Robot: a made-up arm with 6 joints.
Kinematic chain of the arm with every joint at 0, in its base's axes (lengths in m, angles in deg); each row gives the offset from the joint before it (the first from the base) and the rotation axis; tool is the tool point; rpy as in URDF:
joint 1: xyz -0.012 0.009 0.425 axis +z
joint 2: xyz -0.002 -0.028 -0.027 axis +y
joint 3: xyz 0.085 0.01 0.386 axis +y
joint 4: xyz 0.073 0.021 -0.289 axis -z
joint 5: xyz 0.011 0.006 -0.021 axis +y
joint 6: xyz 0.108 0 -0.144 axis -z
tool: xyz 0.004 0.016 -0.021 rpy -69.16 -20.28 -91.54
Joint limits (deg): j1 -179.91..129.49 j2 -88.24..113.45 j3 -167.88..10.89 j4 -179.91..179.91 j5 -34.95..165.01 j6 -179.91..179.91
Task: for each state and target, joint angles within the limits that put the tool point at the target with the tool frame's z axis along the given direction. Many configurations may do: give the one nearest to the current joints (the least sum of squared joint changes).
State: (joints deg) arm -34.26 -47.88 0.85 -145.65 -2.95 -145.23
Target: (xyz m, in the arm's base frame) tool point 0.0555 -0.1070 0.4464 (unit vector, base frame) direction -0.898 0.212 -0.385
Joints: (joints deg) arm -56.90 -73.79 8.43 -131.54 34.62 -102.78
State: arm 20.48 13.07 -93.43 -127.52 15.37 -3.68
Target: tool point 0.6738 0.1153 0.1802 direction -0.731 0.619 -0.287
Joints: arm 2.25 56.73 -99.83 -125.90 3.74 -6.09
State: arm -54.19 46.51 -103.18 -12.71 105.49 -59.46
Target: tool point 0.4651 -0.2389 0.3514 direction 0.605 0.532 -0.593
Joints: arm -21.90 44.95 -100.86 -23.75 119.42 -49.21
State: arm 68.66 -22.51 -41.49 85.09 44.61 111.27
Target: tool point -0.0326 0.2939 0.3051 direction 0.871 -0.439 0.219
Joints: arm 90.57 1.71 -18.49 31.77 48.51 105.59
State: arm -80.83 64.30 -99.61 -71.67 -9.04 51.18
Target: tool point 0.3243 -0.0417 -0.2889 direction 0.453 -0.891 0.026
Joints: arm -35.43 113.45 -87.37 -51.39 -22.27 79.07
